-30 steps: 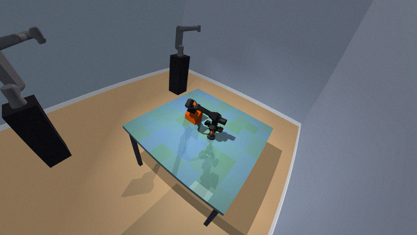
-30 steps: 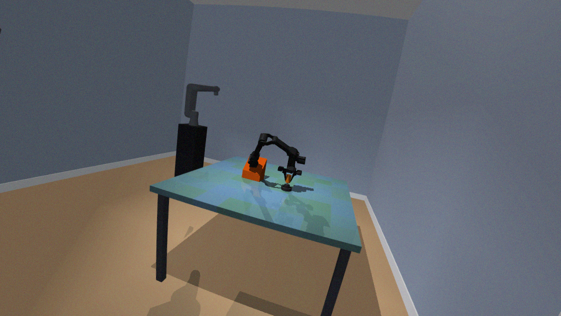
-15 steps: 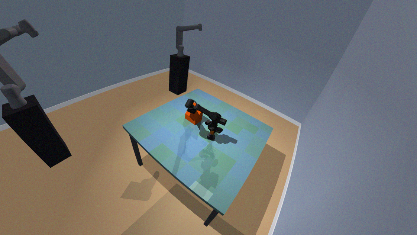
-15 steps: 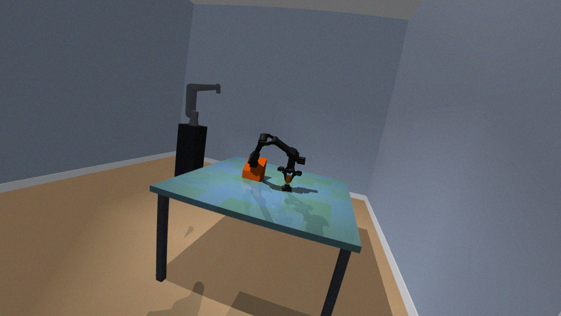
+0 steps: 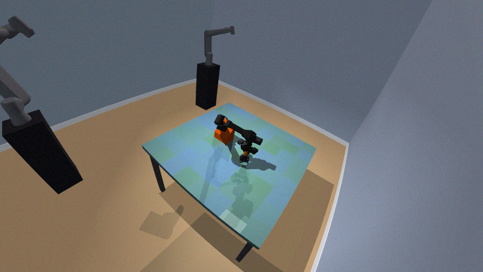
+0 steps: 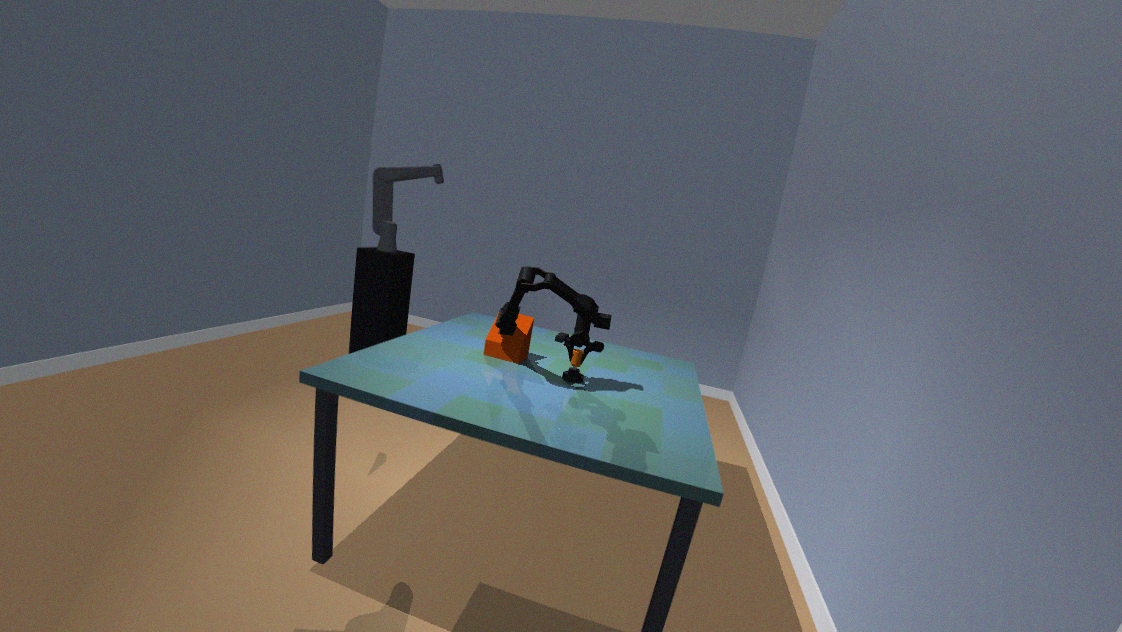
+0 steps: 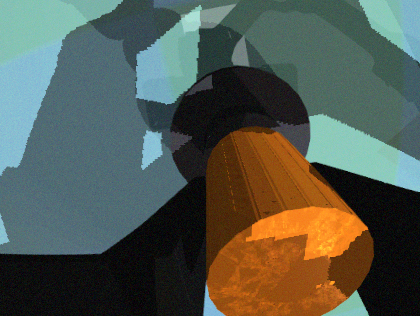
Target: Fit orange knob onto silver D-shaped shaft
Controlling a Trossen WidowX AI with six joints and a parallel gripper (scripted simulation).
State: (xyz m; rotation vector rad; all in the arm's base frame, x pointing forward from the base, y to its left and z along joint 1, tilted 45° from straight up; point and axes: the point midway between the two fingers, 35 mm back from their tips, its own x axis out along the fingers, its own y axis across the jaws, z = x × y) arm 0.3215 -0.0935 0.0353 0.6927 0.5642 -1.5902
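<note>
The pedestal lies 40 mm below my gripper tip. From my gripper tip the other things lie so: orange knob 30 mm above.
</note>
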